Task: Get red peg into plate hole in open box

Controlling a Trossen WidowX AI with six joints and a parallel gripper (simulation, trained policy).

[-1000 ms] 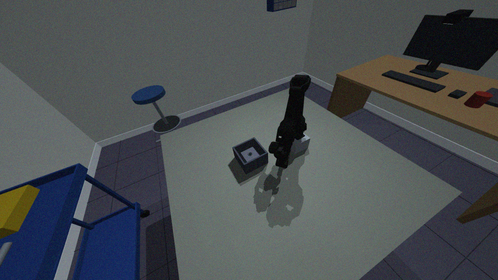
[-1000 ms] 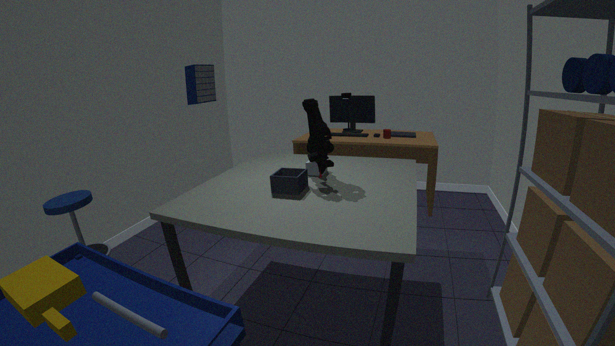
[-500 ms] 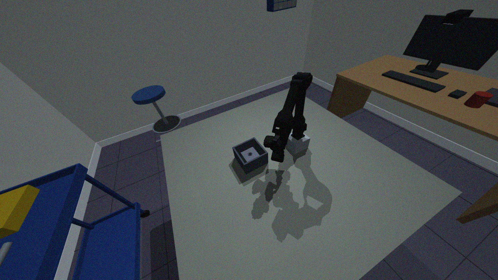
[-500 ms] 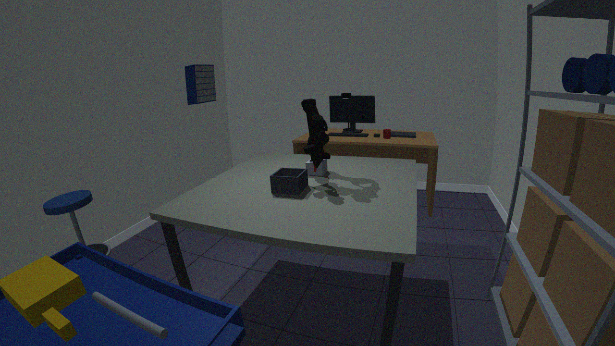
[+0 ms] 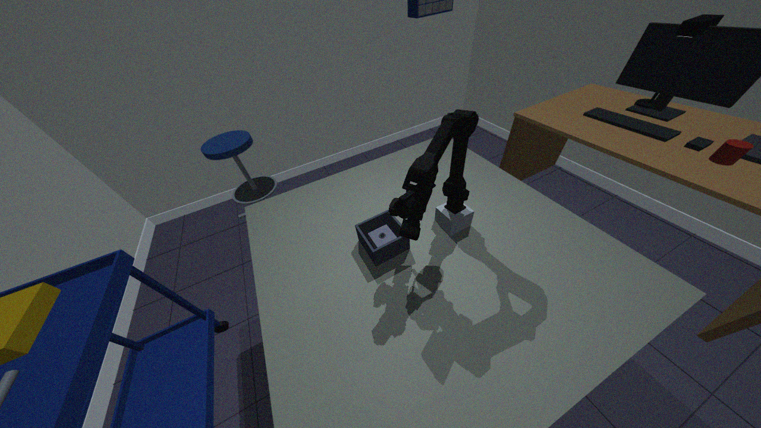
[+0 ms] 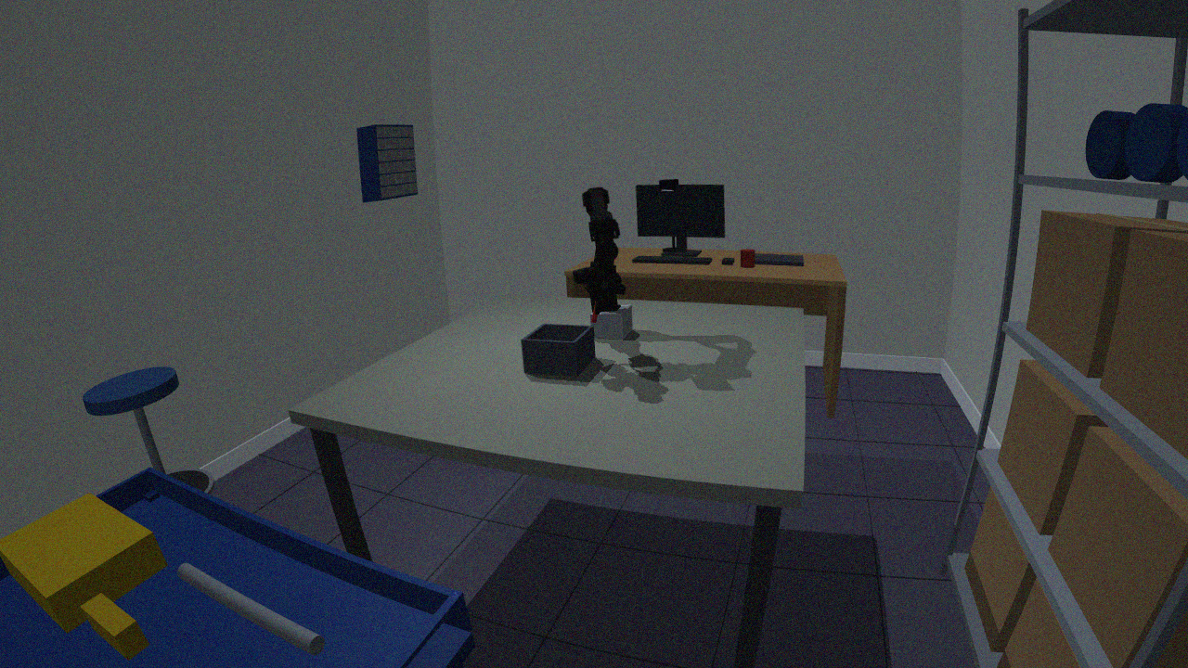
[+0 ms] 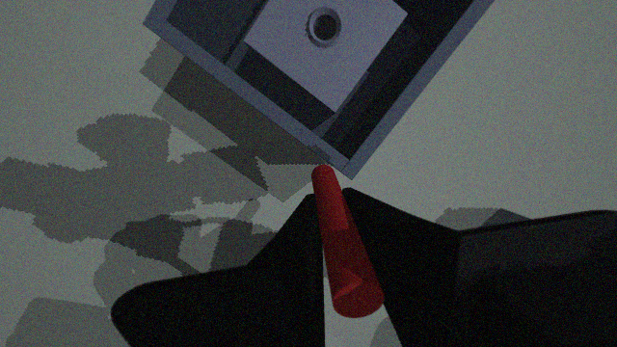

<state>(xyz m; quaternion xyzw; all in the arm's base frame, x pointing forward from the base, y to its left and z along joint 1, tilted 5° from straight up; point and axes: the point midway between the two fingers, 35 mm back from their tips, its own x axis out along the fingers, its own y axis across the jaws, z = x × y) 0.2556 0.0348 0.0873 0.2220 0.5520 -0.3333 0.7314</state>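
My gripper tip is now 100 mm to the left of the pale plate, 90 mm above it and 60 mm short of it. The rest, counted from my gripper tip: dark box 110 mm below, 100 mm to the right, 60 mm ahead; red peg 10 mm above.
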